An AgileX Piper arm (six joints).
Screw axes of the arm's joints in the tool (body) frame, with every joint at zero. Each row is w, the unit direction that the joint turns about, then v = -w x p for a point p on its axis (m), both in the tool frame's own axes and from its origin. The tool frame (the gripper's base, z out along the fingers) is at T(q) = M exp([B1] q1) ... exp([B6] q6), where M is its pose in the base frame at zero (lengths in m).
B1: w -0.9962 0 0.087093 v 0 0.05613 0
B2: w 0 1 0 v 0.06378 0 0.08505
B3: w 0 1 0 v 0.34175 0 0.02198
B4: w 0 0 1 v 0 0 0
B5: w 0 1 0 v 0.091 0 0
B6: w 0 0 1 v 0 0 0
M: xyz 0.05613 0 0.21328 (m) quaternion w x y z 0.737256 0 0.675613 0
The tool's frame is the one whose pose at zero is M.
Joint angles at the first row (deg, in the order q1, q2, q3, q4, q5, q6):
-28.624 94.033 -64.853 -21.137 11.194 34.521
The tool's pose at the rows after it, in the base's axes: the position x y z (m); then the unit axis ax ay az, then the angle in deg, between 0 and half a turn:
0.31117 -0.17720 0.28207 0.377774 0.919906 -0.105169 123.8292
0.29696 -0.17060 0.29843 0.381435 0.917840 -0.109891 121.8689
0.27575 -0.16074 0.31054 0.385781 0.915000 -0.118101 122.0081
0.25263 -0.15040 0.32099 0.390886 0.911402 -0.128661 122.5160
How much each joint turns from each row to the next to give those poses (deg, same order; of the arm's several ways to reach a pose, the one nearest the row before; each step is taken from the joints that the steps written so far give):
0.001 -3.537 1.435 0.031 0.215 0.003
-0.107 -4.144 1.447 0.104 0.719 -0.006
0.001 -5.201 2.552 -0.002 2.812 -0.189
0.000 -5.459 2.554 -0.359 3.446 0.000

